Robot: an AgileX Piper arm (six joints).
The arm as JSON. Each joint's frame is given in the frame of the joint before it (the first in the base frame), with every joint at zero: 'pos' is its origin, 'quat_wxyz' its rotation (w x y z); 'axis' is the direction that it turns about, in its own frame. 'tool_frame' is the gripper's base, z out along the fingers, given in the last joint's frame.
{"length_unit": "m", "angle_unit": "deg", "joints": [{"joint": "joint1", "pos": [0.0, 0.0, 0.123], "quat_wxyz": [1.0, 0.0, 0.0, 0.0], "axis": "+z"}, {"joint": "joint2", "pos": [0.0, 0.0, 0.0], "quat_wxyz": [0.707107, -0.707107, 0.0, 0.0], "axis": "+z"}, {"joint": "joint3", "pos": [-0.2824, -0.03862, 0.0], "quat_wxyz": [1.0, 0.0, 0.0, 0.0], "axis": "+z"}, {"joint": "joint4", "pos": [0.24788, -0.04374, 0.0], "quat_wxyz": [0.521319, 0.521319, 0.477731, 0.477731], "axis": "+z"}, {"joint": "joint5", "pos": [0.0, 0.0, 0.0], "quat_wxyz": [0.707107, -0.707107, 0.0, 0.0], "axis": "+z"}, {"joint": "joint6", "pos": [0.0, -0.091, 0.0], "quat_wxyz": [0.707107, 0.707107, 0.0, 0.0], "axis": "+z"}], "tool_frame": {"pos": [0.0, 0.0, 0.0], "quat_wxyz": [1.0, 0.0, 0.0, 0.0]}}
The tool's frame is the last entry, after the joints.
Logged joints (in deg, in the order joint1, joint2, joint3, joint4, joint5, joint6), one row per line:
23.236, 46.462, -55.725, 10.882, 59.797, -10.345
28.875, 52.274, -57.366, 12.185, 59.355, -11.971
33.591, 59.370, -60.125, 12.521, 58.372, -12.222
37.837, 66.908, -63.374, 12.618, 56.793, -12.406
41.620, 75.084, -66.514, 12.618, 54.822, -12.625
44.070, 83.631, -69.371, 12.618, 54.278, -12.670
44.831, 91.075, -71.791, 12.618, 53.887, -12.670
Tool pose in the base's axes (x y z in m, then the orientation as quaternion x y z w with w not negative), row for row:
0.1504, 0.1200, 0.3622, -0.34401, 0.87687, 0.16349, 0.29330
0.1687, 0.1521, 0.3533, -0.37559, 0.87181, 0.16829, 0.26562
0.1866, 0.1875, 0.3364, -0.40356, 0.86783, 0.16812, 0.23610
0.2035, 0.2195, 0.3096, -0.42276, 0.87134, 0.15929, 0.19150
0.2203, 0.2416, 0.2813, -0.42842, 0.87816, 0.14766, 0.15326
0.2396, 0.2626, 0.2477, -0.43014, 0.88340, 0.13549, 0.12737
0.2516, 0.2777, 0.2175, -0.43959, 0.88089, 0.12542, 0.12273
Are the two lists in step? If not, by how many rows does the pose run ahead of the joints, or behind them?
The pose runs 2 rows ahead of the joints: the pose in row i belongs to the joints in row i + 2.
